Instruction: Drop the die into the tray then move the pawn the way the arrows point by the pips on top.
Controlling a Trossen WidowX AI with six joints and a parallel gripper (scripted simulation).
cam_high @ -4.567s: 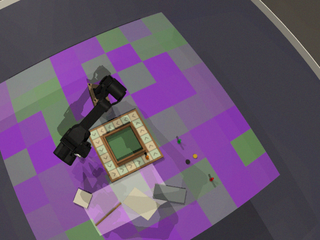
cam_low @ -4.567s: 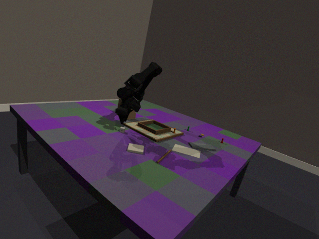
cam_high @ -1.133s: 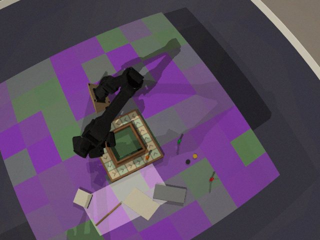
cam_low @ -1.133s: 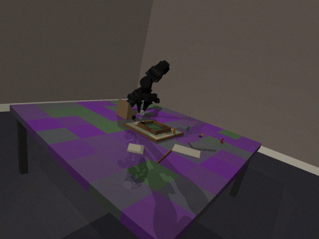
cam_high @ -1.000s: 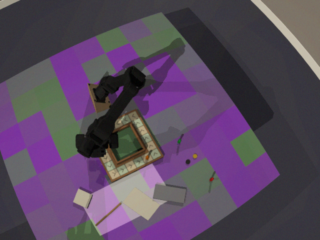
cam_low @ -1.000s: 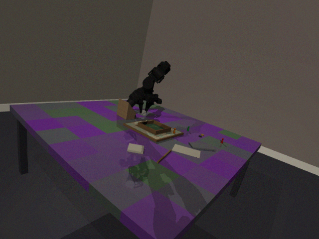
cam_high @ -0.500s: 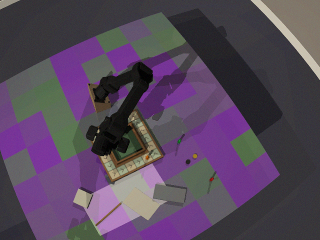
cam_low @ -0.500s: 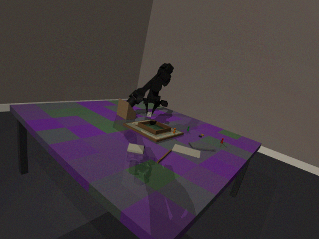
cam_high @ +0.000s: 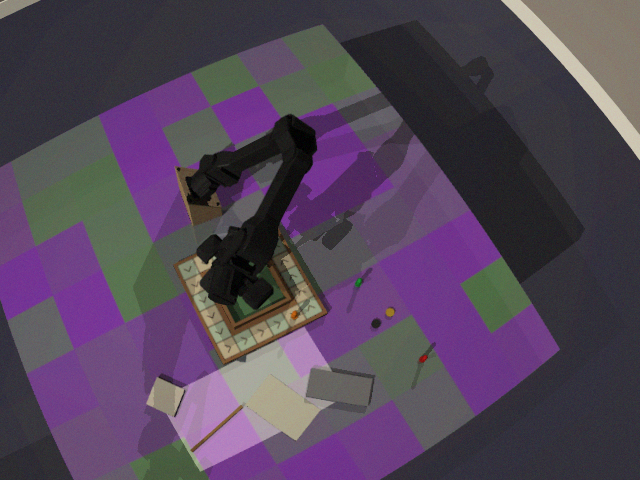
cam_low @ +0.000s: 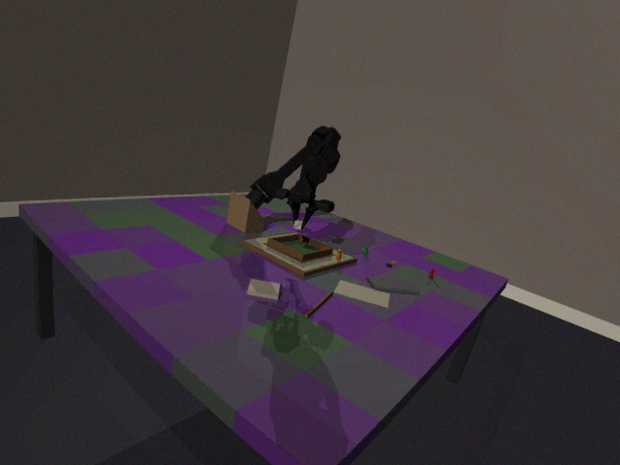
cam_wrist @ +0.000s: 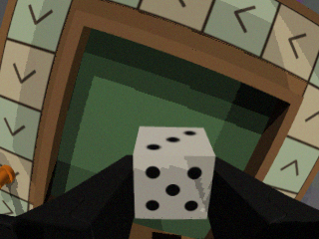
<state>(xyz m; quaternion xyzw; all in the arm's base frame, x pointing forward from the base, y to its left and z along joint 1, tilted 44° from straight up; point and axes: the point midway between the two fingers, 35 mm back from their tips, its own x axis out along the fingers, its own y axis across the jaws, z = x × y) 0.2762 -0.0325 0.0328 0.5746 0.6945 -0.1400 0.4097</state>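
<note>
The orange pawn lies 10 cm ahead of my gripper tip, 11 cm to the left of it and 7 cm below it. Round my gripper tip: white die: right at my gripper tip; then green dice tray: 1 cm behind, 3 cm to the left, 9 cm below; then green pawn: 8 cm ahead, 29 cm to the left, 8 cm below.
</note>
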